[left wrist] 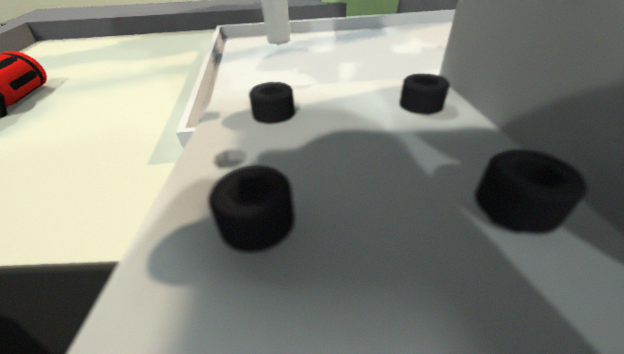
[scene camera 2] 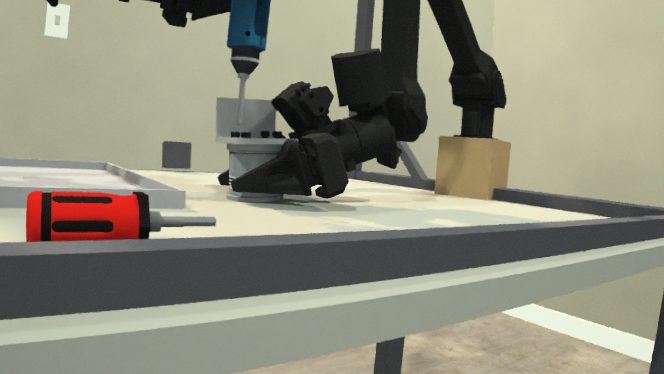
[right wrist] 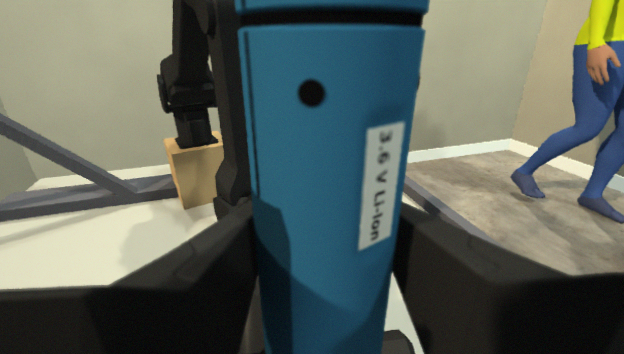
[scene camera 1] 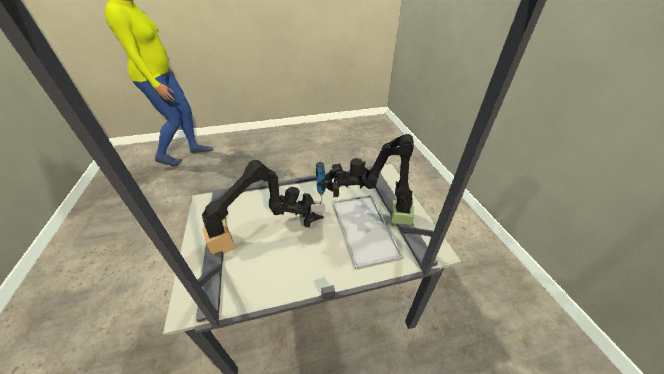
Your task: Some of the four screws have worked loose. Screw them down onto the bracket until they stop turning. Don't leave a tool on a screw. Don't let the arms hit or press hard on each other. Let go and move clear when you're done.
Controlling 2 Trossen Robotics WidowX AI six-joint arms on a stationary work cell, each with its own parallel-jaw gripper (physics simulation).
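Frame: origin at the left arm's base, x left, y back, z up, level; centimetres.
Seen in the pictures: left gripper, between the fingertips: [scene camera 2: 225, 183] [scene camera 1: 323, 213]; right gripper, between the fingertips: [right wrist: 321, 211] [scene camera 1: 317, 180]; left arm's base, origin of its link: [right wrist: 196, 141] [scene camera 1: 215, 230]; right arm's base, origin of its link: [scene camera 1: 403, 208].
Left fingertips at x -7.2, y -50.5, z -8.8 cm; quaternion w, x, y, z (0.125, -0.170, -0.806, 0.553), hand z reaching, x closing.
Pixels of each thing's middle, then the offset from my left fingertips to it. "spot": a spot on its surface instead.
- blue electric screwdriver, middle of its body: [right wrist: 322, 283] [scene camera 2: 250, 9] [scene camera 1: 320, 183] dz +18.4, dx +2.2, dy -0.2 cm
- bit tip, a spot on its surface: [left wrist: 278, 37] [scene camera 2: 241, 122] spot: dz +6.6, dx +1.9, dy +0.1 cm
- grey bracket, middle of its body: [left wrist: 370, 52] [scene camera 2: 256, 121] [scene camera 1: 317, 204] dz +6.9, dx +1.4, dy +2.6 cm
- round base, middle of its body: [scene camera 2: 255, 169] dz +1.8, dx +1.4, dy +2.9 cm
- red screwdriver, middle of its body: [scene camera 2: 127, 221] dz -0.1, dx +17.7, dy -20.6 cm
My right gripper [scene camera 1: 327, 185] [right wrist: 321, 211] is shut on a blue electric screwdriver [scene camera 1: 320, 176] [scene camera 2: 248, 25] [right wrist: 325, 165], held upright, bit down. The bit tip [scene camera 2: 240, 122] [left wrist: 278, 37] hangs above the screws, apart from them. The grey bracket [scene camera 2: 260, 117] [left wrist: 350, 225] stands on a round base [scene camera 2: 250, 162]. Four black screws show in the left wrist view: far left [left wrist: 272, 102], far right [left wrist: 424, 94], near left [left wrist: 252, 210], near right [left wrist: 530, 192]. How far each is seated is hard to tell. My left gripper [scene camera 1: 319, 218] [scene camera 2: 230, 182] is shut on the round base, low beside the table.
A red screwdriver [scene camera 2: 95, 216] [left wrist: 20, 77] lies on the table near the dark edge rail [scene camera 2: 300, 260]. A shallow tray [scene camera 1: 378, 263] [scene camera 2: 160, 198] [left wrist: 202, 90] lies beside the bracket. The right arm reaches in above the left gripper. A person [scene camera 1: 145, 45] stands behind the table.
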